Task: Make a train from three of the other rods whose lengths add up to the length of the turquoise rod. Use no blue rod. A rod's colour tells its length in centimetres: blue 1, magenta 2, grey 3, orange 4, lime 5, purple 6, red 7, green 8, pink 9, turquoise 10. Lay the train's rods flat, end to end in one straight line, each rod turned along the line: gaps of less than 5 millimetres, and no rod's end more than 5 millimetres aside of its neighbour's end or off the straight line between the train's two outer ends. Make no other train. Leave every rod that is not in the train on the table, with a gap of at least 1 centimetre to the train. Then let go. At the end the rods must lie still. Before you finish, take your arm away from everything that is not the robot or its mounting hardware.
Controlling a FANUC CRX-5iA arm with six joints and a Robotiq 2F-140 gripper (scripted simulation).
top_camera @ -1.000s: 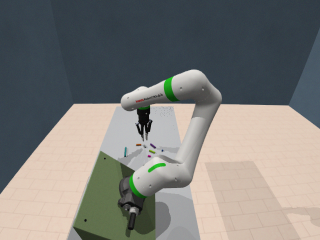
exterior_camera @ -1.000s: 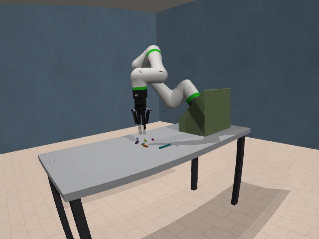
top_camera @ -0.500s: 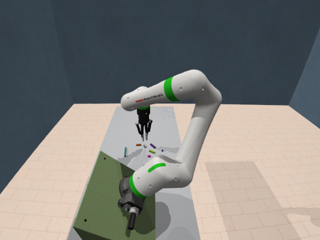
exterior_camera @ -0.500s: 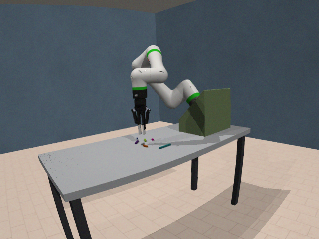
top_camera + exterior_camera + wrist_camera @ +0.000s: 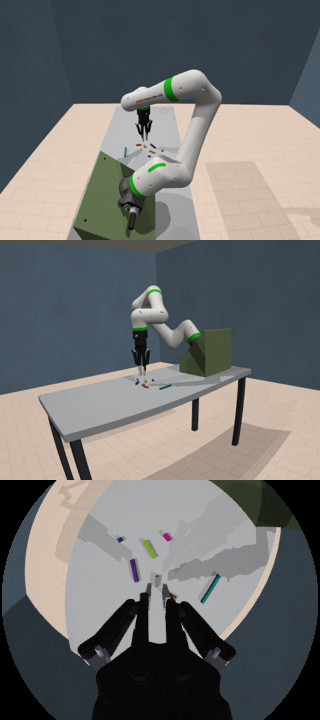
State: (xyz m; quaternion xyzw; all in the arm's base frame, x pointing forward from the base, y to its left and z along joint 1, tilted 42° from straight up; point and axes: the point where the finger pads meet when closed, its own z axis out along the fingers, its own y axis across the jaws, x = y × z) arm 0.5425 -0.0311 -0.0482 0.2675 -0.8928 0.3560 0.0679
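Right now my hand is 100 mm above the grey rod. From my hand the other things lie so: orange rod (10 mm ahead, 50 mm to the left, 100 mm below); purple rod (10 mm ahead, 60 mm to the right, 100 mm below); lime rod (60 mm behind, 60 mm to the right, 100 mm below).
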